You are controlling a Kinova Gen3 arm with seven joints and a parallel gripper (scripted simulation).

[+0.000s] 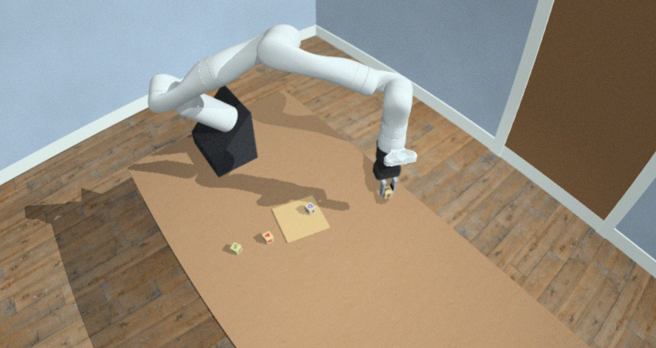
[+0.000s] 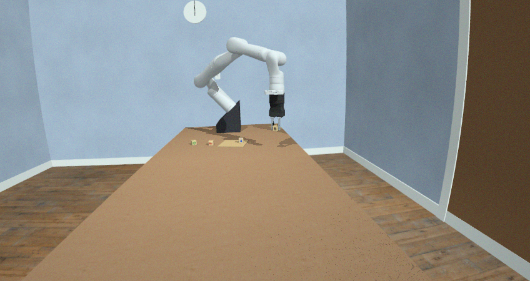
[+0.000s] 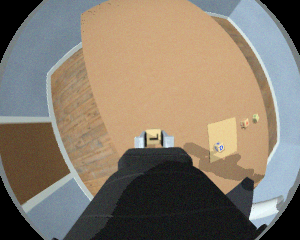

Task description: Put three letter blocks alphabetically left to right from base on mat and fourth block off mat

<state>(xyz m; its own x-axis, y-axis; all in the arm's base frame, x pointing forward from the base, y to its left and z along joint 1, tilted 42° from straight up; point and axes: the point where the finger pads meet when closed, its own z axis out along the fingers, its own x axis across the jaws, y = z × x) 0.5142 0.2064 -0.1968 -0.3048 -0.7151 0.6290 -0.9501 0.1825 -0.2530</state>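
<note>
Now: the tan mat 230 mm to the right of my hand, 120 mm behind it and 110 mm below it.
</note>
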